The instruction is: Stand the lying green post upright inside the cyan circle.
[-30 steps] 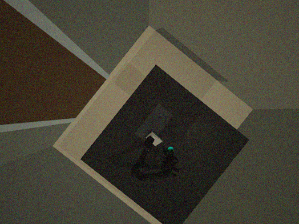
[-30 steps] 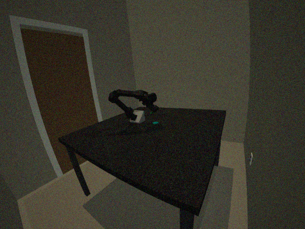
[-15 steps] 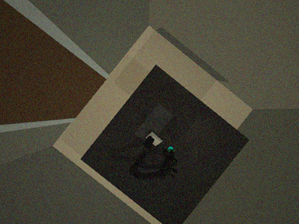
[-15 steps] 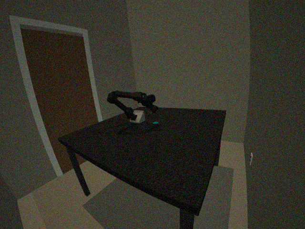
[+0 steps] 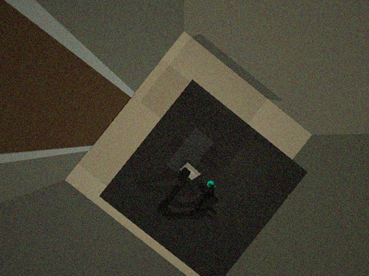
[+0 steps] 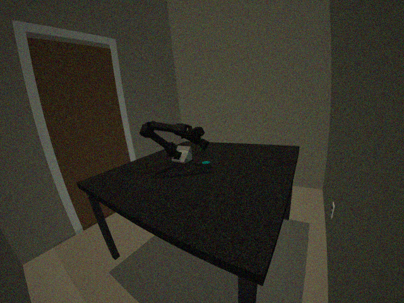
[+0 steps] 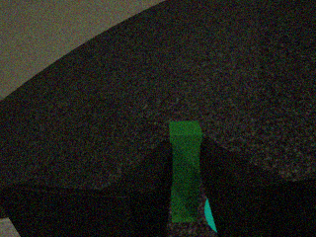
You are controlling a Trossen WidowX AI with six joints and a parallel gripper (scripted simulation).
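My gripper tip is 10 mm short of the cyan circle, 20 mm to the left of it and 130 mm above it. Also, from my gripper tip: green post (10 mm behind, 10 mm to the right, 20 mm below).
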